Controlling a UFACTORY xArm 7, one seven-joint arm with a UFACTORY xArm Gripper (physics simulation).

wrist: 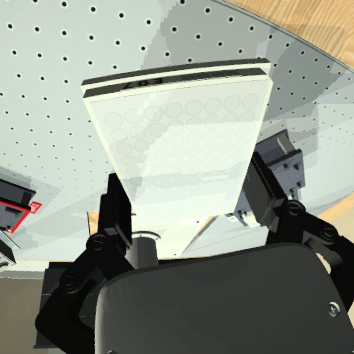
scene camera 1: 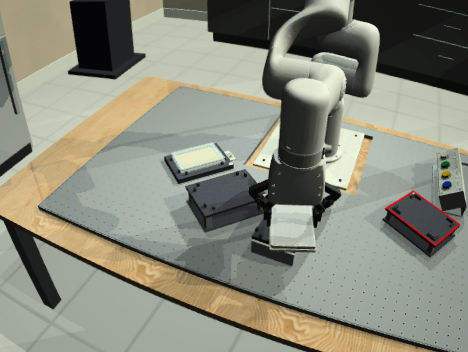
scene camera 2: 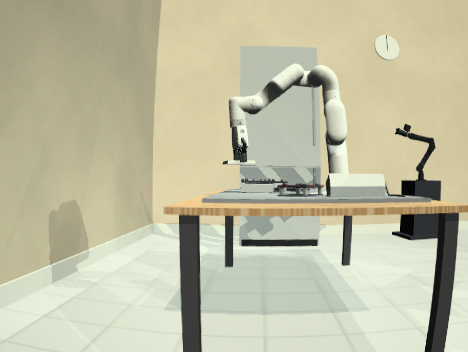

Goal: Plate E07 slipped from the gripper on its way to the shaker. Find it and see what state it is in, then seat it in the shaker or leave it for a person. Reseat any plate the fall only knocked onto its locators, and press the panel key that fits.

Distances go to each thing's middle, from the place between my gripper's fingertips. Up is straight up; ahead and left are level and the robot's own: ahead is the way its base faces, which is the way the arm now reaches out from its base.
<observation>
Now: the white plate (scene camera 1: 292,230) 1 cm ahead of my hand. The rest, counted from my hand: black-topped white box (scene camera 1: 260,239) 8 cm behind, 2 cm to the right, 10 cm below.
</observation>
